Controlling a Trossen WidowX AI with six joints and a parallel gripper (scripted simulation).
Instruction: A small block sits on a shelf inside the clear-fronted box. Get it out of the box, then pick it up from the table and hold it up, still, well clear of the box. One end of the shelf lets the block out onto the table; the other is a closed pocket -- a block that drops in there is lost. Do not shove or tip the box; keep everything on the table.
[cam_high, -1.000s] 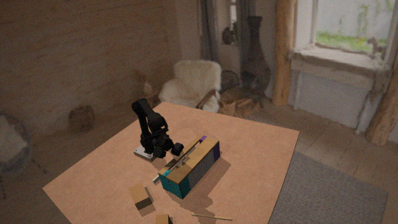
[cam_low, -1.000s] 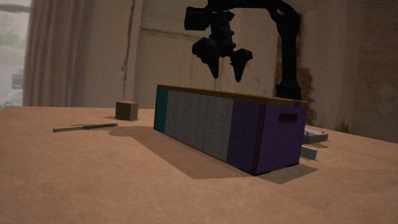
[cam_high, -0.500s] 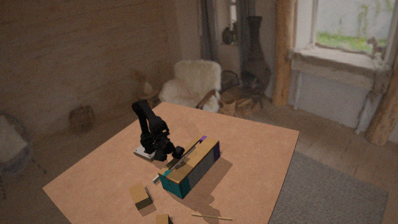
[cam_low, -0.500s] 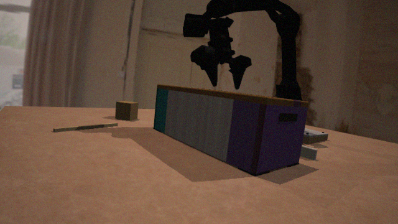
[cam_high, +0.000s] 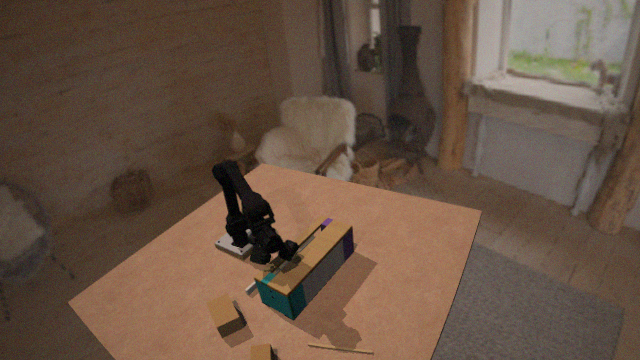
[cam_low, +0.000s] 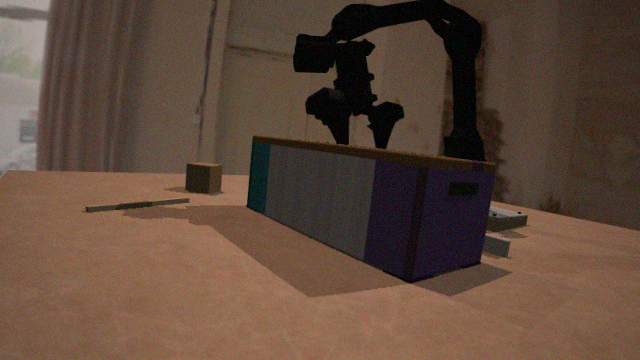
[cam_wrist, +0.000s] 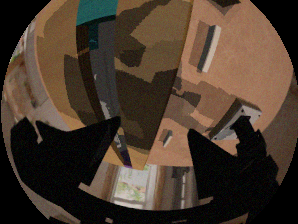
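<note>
Now: gripper tip 5 cm to the right of the long box, 5 cm above it and 4 cm short of it. From my gripper tip the other things lie so: thin stick (31 cm ahead, 19 cm to the right, 11 cm below).
</note>
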